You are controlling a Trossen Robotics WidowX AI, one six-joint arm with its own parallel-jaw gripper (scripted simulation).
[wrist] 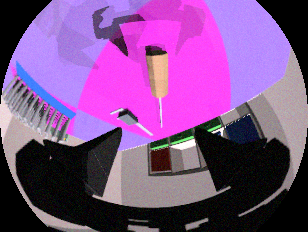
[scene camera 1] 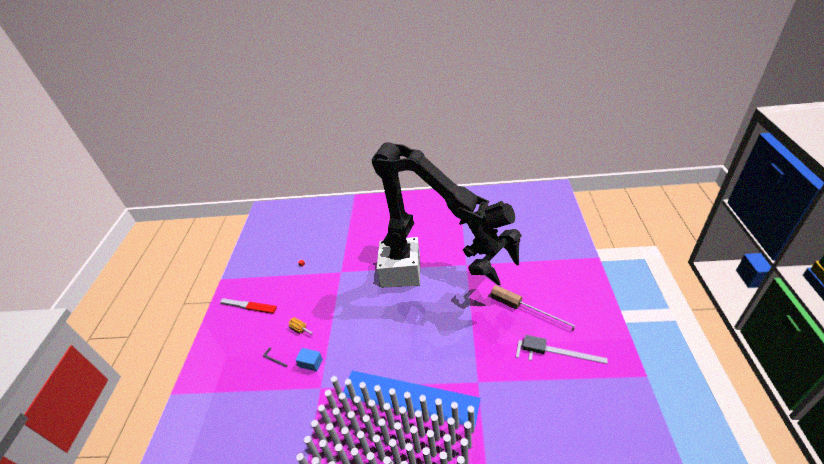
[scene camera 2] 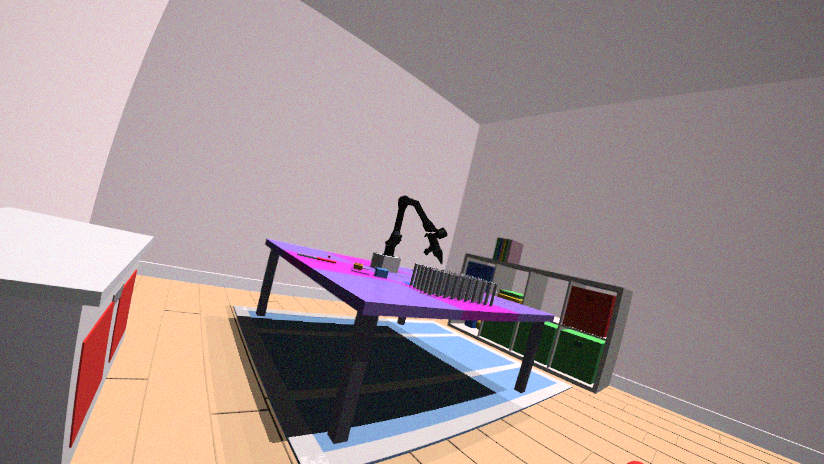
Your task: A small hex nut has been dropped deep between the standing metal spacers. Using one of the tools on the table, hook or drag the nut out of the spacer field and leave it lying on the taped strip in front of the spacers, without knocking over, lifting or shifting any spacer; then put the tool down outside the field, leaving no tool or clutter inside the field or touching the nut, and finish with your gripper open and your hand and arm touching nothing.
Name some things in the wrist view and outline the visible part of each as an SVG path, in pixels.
The gripper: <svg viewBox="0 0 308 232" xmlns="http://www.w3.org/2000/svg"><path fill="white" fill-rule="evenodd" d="M15 157L21 188L33 206L61 221L101 232L135 232L127 230L127 225L146 226L159 232L255 232L279 208L287 189L242 217L239 214L254 209L280 189L291 166L291 151L276 137L268 143L264 137L240 145L196 127L195 140L216 192L231 188L189 205L137 208L93 197L104 196L115 154L121 147L122 127L77 147L46 139L42 145L32 137L31 143L20 148ZM207 218L208 221L199 224L199 228L186 230L185 224Z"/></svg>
A hook tool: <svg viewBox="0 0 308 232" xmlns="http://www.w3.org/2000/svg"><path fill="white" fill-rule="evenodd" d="M151 50L150 52L145 52L147 68L149 68L147 75L149 75L151 95L159 97L159 113L161 113L162 128L162 97L169 95L169 89L167 89L167 81L169 81L169 64L167 64L167 60L169 60L169 54L167 54L167 51Z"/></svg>
